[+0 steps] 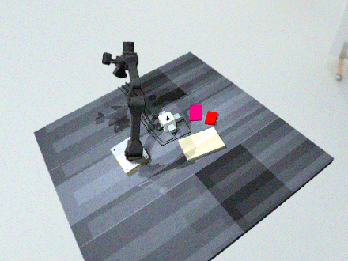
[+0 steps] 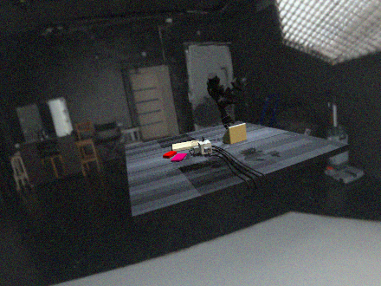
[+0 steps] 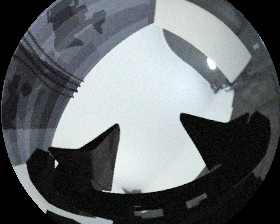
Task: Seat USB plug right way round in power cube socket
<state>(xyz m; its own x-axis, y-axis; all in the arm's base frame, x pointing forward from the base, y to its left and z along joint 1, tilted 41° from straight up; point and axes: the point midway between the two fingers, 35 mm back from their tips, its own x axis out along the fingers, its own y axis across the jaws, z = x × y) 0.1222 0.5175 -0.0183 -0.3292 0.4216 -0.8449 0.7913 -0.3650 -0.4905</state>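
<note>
The dark USB plug is 150 mm ahead of my gripper tip, 340 mm to the right of it and 280 mm below it. Round my gripper tip: red block (390 mm ahead, 430 mm to the right, 370 mm below); pink block (340 mm ahead, 330 mm to the right, 370 mm below); cream slab (230 mm ahead, 560 mm to the right, 360 mm below).
</note>
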